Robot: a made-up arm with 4 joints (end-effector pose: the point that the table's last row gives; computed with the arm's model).
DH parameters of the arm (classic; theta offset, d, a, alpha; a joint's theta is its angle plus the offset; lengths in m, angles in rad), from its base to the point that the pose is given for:
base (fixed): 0 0.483 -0.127 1.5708
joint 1: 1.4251 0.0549 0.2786 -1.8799
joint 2: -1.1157 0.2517 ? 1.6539
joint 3: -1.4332 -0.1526 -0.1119 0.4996
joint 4: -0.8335 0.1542 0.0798 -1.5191
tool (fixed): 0.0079 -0.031 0 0
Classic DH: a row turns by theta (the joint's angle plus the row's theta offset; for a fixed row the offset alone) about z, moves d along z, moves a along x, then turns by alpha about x.
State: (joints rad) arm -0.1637 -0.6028 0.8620 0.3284
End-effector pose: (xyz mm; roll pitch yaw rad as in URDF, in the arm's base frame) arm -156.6 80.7 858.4 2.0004 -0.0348 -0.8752
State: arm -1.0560 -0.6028 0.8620 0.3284
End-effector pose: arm 146.7 80.7 741.6 1.2528 0.4970 -1.0609
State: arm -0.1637 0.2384 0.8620 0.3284
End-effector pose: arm -176.3 103.1 773.0 1.2358 -0.3248 -0.4721
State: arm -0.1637 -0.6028 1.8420 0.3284
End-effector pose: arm -137.0 -50.8 839.3 1.8564 -0.1788 -1.8202
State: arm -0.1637 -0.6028 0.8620 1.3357
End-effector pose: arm -221.4 39.5 827.9 1.8546 0.2939 -1.8407
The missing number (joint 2, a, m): 0.0235
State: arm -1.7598 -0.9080 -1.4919 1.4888
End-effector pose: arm 221.6 2.7 686.0 -1.8614 1.0597 2.0233
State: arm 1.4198 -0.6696 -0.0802 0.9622
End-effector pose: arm -503.9 88.4 341.5 -2.9623 -1.0024 -1.0483
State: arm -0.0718 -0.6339 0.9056 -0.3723
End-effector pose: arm -179.9 129.3 872.9 1.9471 -0.3569 -0.2704
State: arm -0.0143 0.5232 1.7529 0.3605
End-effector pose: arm -171.9 22.1 816.8 1.5384 -1.1872 -1.2547
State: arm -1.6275 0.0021 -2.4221 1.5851
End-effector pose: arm 236.4 -39.7 687.2 -2.4362 0.0735 2.4008
